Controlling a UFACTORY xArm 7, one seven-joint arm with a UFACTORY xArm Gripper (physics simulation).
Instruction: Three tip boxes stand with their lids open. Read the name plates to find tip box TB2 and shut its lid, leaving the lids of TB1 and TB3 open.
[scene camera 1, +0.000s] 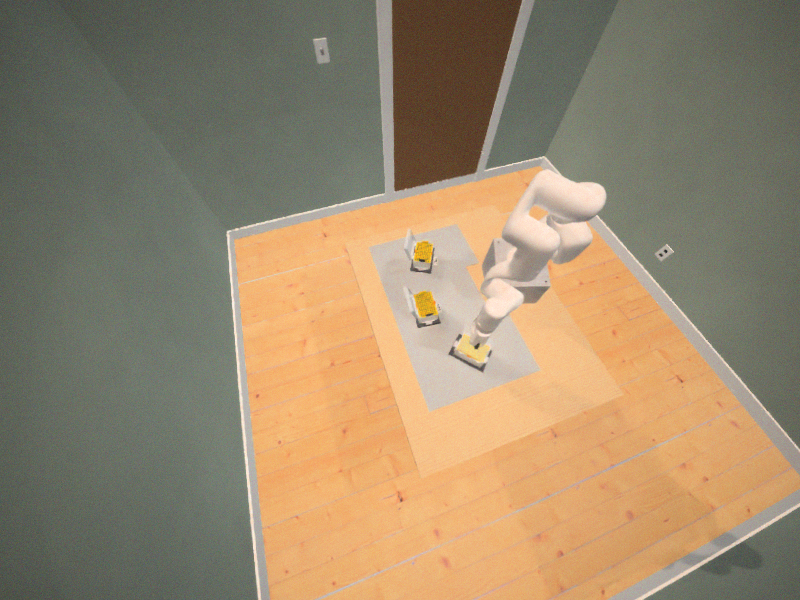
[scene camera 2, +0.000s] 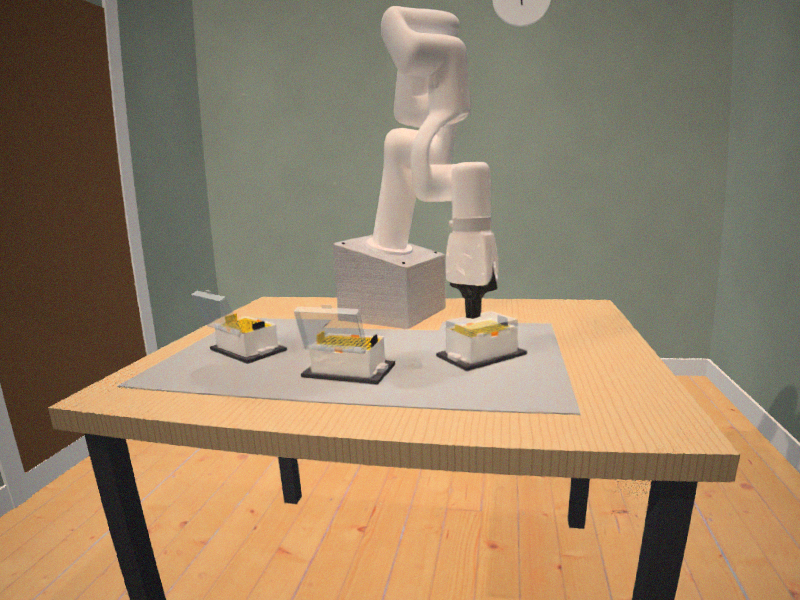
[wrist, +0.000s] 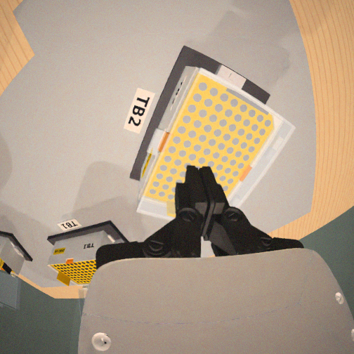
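Seen in the pictures: gripper, fingertip midpoint: (scene camera 1: 472, 342) (scene camera 2: 473, 317); arm's base, origin of the base link: (scene camera 2: 388, 248).
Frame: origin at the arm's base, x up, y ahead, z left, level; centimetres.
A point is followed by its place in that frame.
Note:
Tip box TB2 (scene camera 1: 466, 353) @(y 33.0, x -10.4, z 31.8 cm) (scene camera 2: 481, 345) @(y 34.5, x -14.0, z 30.6 cm) (wrist: 225, 117) stands beside its name plate (wrist: 139, 111). Its clear lid lies down over the yellow tip rack. My gripper (scene camera 1: 476, 345) @(y 29.2, x -9.9, z 28.1 cm) (scene camera 2: 473, 316) @(y 29.2, x -9.9, z 28.1 cm) (wrist: 194, 182) is shut and empty, fingertips pointing down at the lid's near part in the wrist view; whether they touch it is unclear. TB1 (scene camera 1: 426, 308) (scene camera 2: 339, 362) (wrist: 92, 243), with its name plate (wrist: 68, 224), has its lid (scene camera 1: 409, 303) @(y 51.2, x -3.8, z 8.6 cm) (scene camera 2: 310, 327) @(y 50.9, x -7.1, z 2.9 cm) standing open. The third box (scene camera 1: 423, 255) (scene camera 2: 242, 343) @(y 42.9, x -14.3, z -18.5 cm) (wrist: 11, 251) has its lid (scene camera 1: 409, 245) @(y 43.5, x -8.7, z -24.5 cm) (scene camera 2: 210, 300) @(y 46.0, x -4.4, z -22.9 cm) open; its plate is unreadable.
The boxes stand on a grey mat (scene camera 1: 439, 387) @(y 45.8, x -18.1, z 41.0 cm) (scene camera 2: 516, 393) @(y 46.6, x -18.1, z 38.7 cm) (wrist: 60, 100) on the wooden table (scene camera 1: 445, 445) @(y 49.2, x -18.4, z 61.8 cm) (scene camera 2: 646, 413) @(y 49.8, x -18.4, z 59.4 cm). The robot's grey base block (scene camera 2: 371, 287) @(y 11.2, x -8.5, z -1.1 cm) stands behind the mat. TB1 stands between TB2 and the third box.

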